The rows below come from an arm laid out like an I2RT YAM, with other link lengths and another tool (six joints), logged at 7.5 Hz.
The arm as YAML. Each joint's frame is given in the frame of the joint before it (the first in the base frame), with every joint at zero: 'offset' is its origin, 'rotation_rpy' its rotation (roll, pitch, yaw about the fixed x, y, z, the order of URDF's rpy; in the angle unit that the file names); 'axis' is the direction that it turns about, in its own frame. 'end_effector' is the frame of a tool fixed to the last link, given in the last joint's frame.
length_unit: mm
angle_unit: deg
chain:
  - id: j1
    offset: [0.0, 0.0, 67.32]
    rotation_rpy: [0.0, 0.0, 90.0]
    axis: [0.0, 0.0, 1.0]
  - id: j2
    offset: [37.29, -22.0, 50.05]
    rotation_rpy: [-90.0, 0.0, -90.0]
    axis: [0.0, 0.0, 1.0]
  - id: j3
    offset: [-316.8, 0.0, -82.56]
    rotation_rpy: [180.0, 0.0, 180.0]
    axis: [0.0, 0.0, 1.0]
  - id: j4
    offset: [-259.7, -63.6, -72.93]
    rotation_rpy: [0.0, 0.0, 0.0]
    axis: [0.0, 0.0, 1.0]
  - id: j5
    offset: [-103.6, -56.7, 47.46]
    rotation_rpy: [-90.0, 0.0, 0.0]
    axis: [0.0, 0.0, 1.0]
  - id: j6
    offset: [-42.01, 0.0, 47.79]
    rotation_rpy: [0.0, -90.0, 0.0]
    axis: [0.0, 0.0, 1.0]
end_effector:
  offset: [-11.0, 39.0, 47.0]
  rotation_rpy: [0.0, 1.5, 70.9]
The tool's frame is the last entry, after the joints.
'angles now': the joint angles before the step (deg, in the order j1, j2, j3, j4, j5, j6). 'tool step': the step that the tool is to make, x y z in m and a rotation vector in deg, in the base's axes. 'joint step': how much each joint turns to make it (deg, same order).
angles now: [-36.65 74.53 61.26 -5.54 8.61 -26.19]
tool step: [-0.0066 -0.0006 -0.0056 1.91 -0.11 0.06]
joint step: [-1.06 -0.61 -0.97 -0.86 -1.58 1.14]
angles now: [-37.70 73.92 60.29 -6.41 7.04 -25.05]
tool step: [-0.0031 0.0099 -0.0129 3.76 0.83 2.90]
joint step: [0.00 -0.61 -1.40 -2.28 -3.60 1.23]
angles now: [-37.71 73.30 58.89 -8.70 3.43 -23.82]
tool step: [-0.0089 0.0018 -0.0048 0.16 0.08 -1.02]
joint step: [-0.52 -1.58 -1.94 0.18 0.43 0.27]
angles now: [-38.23 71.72 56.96 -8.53 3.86 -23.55]
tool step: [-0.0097 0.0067 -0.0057 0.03 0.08 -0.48]
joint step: [-0.01 -2.28 -2.54 0.17 0.44 0.16]
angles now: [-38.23 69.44 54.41 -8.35 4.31 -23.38]
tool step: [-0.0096 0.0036 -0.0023 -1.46 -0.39 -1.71]
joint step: [0.00 -2.38 -2.55 1.39 1.93 -0.17]
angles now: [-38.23 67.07 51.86 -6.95 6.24 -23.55]
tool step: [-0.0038 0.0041 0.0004 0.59 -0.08 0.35]
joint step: [0.00 -0.99 -0.27 -1.05 -0.52 0.34]
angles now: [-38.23 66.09 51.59 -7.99 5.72 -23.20]
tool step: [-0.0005 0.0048 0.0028 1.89 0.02 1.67]
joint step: [0.00 -0.17 1.16 -2.57 -2.11 0.70]
